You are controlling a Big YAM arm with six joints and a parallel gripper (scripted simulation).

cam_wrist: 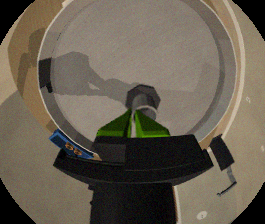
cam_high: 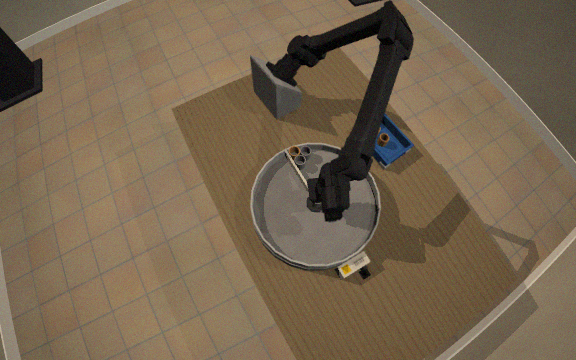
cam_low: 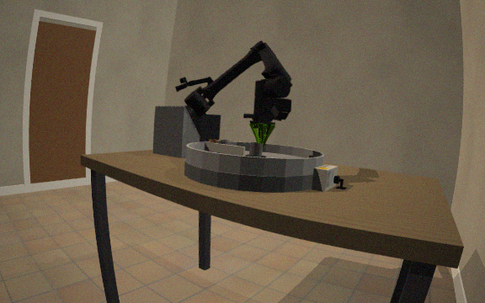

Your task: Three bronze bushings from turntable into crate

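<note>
The grey turntable is 4 cm below my hand, 2 cm to the right of it and 1 cm behind it. The rest, counted from my hand: blue crate (35 cm to the left, 12 cm behind, 7 cm below).
</note>
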